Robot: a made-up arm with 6 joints.
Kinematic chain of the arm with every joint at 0, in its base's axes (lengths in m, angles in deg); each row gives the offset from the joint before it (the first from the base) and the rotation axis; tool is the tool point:
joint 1: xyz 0 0 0.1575 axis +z
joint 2: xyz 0 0 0 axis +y
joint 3: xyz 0 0 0.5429 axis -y
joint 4: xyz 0 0 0 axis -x
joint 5: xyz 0.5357 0 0 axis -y
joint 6: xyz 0 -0.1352 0 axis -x
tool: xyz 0 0 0
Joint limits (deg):
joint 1: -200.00..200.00
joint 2: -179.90..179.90
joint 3: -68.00..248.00
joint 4: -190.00..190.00
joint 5: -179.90..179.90
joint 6: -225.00..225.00
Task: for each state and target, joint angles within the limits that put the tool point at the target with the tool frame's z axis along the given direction. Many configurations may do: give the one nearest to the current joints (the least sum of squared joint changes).
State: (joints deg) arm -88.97 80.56 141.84 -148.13 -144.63 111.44
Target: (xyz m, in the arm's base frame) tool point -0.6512 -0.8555 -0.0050 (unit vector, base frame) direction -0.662 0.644 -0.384
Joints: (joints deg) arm -133.64 101.74 103.00 -151.80 -178.69 140.77
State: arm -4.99 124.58 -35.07 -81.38 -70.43 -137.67
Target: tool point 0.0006 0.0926 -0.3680 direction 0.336 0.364 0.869
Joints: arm -20.82 122.19 -21.20 -129.92 -92.10 -131.82
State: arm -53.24 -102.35 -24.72 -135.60 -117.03 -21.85
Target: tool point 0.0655 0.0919 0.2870 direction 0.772 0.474 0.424
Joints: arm -44.78 -90.33 -68.00 -145.46 -154.57 -33.28
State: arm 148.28 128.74 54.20 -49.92 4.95 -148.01
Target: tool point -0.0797 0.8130 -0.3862 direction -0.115 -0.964 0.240
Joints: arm 102.57 97.80 47.69 -42.87 -51.16 -172.10
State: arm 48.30 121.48 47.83 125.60 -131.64 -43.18
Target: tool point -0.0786 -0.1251 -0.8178 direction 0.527 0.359 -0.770
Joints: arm 76.33 162.29 25.29 110.25 -165.81 -43.12
